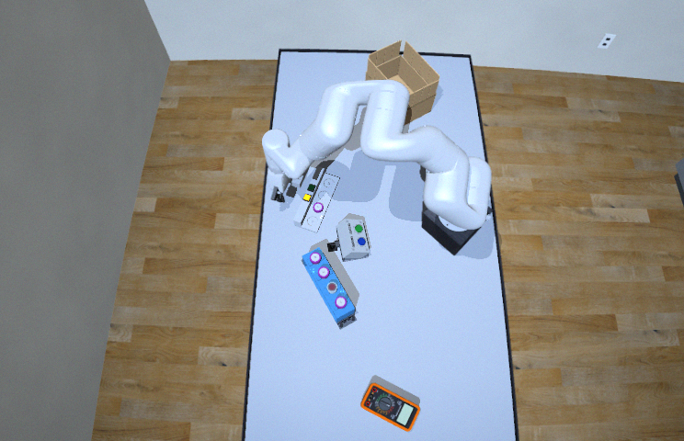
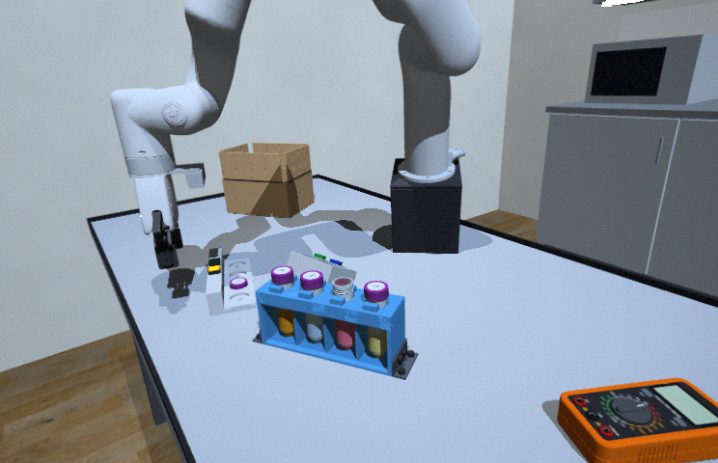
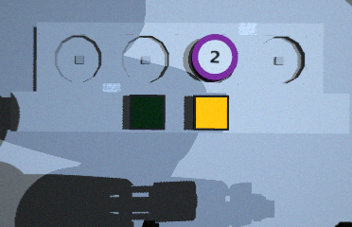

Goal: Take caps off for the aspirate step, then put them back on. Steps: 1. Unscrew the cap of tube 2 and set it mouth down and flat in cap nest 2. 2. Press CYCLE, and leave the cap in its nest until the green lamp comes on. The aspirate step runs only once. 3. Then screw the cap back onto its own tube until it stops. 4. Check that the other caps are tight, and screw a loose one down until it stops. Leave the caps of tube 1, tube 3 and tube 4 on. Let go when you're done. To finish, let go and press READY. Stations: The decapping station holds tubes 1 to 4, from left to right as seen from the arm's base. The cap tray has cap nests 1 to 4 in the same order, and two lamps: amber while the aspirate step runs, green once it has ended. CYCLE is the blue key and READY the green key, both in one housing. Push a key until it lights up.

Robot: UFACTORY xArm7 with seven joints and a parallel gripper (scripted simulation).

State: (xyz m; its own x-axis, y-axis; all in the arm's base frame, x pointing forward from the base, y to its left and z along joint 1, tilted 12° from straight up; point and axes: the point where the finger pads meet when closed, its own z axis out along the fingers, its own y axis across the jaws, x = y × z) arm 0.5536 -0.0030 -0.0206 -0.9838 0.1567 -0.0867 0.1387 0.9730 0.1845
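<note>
Right now my hand is 11 cm past the purple cap marked 2, 1 cm to the right of it and 9 cm above it. From my hand the other things lie so: key housing: 25 cm behind, 10 cm to the left, 5 cm below; then green ready key: 26 cm behind, 8 cm to the left, 4 cm below; then cap 4: 15 cm behind, 22 cm to the left, 1 cm above.
</note>
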